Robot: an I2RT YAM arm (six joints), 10 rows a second.
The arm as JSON. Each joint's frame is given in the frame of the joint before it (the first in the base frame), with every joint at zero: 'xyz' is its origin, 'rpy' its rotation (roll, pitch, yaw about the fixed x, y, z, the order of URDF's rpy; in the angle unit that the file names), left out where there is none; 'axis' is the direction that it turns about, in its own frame. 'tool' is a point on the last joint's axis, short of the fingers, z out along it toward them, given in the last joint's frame.
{
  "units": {
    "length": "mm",
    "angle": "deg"
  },
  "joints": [
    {
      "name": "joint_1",
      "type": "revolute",
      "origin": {
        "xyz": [
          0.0,
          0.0,
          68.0
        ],
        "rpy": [
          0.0,
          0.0,
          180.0
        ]
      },
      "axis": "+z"
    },
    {
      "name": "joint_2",
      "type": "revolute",
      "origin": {
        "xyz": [
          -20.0,
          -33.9,
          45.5
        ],
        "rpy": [
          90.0,
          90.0,
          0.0
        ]
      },
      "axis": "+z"
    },
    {
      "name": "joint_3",
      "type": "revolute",
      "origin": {
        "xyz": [
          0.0,
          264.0,
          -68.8
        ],
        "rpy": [
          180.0,
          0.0,
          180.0
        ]
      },
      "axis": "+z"
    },
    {
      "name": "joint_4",
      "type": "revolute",
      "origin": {
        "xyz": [
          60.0,
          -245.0,
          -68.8
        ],
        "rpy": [
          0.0,
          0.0,
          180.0
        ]
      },
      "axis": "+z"
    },
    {
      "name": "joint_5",
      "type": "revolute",
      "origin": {
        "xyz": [
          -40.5,
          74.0,
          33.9
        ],
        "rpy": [
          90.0,
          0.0,
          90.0
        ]
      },
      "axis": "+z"
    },
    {
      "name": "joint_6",
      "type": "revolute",
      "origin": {
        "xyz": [
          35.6,
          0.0,
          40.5
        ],
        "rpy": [
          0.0,
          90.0,
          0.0
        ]
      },
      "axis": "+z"
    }
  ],
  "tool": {
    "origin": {
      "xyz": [
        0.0,
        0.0,
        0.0
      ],
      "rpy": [
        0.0,
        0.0,
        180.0
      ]
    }
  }
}
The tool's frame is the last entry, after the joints.
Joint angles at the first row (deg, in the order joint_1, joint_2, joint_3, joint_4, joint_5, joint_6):
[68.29, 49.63, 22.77, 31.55, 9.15, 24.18]
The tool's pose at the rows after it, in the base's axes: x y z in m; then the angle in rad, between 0 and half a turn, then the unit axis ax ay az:
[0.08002 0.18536 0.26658 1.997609 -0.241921 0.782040 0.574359]
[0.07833 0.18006 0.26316 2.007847 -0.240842 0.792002 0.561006]
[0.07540 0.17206 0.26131 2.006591 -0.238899 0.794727 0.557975]
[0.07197 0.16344 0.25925 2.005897 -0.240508 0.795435 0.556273]
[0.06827 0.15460 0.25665 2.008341 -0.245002 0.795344 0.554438]
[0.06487 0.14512 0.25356 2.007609 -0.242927 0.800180 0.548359]
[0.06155 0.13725 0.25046 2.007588 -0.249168 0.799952 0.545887]
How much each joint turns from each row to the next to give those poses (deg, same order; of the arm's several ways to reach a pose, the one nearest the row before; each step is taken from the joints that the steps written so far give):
[0.00, -0.91, 0.50, -3.05, 0.20, -0.13]
[0.00, -1.97, -0.64, -2.94, 0.63, 0.18]
[0.00, -3.02, -1.09, -2.17, 0.38, 0.02]
[0.00, -3.42, -1.15, -2.40, 0.02, -0.18]
[0.00, -3.69, -1.14, -2.81, -0.28, -0.26]
[0.00, -4.01, -1.03, -3.51, 0.57, -0.01]
[0.00, -3.58, -0.97, -2.83, -0.29, -0.50]

